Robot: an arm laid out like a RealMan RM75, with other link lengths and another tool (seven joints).
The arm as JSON. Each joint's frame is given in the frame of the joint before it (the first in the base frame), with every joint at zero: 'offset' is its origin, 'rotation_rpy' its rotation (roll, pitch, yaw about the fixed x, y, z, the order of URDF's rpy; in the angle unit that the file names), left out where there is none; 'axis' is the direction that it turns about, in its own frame. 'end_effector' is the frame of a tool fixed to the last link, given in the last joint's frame.
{
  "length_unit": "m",
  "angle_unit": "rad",
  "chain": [
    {
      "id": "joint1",
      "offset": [
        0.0,
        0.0,
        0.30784
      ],
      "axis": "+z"
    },
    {
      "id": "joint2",
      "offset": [
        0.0,
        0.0,
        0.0
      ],
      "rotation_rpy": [
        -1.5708,
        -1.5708,
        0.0
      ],
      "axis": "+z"
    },
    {
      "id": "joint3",
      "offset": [
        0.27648,
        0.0,
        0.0
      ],
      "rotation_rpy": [
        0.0,
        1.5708,
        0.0
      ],
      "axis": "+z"
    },
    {
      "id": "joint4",
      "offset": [
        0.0,
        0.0,
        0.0
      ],
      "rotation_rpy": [
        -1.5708,
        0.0,
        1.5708
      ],
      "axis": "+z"
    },
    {
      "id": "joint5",
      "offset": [
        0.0,
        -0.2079,
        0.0
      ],
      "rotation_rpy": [
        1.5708,
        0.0,
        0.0
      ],
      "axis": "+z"
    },
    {
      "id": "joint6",
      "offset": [
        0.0,
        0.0,
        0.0
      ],
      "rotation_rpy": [
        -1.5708,
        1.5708,
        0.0
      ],
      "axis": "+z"
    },
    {
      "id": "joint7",
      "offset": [
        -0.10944,
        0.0,
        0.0
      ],
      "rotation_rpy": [
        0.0,
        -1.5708,
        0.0
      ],
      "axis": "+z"
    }
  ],
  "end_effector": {
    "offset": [
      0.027,
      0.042,
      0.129
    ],
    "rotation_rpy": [
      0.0,
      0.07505,
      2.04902
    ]
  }
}
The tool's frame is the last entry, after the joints.
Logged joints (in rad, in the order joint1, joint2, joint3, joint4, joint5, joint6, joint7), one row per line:
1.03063 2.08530 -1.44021 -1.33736 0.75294 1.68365 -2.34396
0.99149 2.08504 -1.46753 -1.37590 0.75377 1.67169 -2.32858
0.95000 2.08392 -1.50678 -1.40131 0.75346 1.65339 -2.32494
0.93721 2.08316 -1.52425 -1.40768 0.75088 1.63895 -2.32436
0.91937 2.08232 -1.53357 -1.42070 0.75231 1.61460 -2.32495
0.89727 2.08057 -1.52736 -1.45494 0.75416 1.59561 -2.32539
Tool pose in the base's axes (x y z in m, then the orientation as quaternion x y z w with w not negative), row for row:
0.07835 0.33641 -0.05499 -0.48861 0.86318 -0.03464 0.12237
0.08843 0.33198 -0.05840 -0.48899 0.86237 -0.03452 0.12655
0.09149 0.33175 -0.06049 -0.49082 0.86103 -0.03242 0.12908
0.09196 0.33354 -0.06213 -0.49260 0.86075 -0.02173 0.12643
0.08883 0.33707 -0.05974 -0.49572 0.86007 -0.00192 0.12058
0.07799 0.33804 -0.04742 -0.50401 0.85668 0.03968 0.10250
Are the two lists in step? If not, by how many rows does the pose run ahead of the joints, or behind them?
The pose runs 1 row ahead of the joints: the pose in row i belongs to the joints in row i + 1.
